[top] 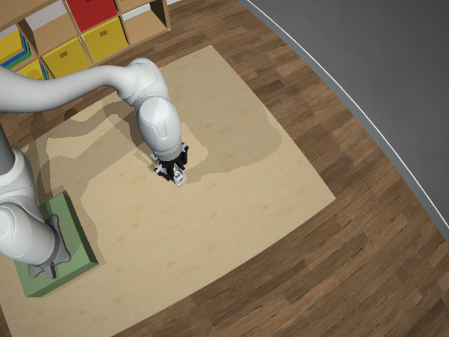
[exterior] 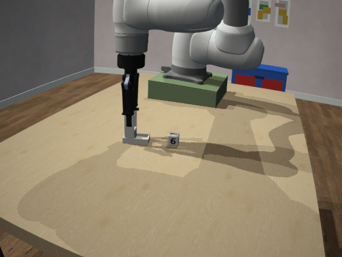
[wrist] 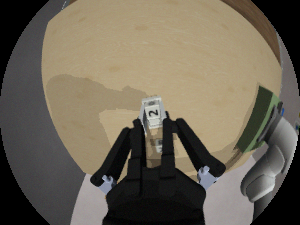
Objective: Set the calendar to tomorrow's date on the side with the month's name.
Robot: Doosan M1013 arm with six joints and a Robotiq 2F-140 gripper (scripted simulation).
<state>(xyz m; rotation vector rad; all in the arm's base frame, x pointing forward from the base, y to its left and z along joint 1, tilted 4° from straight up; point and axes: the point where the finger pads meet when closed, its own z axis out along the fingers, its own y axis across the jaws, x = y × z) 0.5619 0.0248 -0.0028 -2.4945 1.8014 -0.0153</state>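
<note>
Right now my hand is 40 mm above the grey tray, 20 mm to the right of it and 10 mm past it.
</note>
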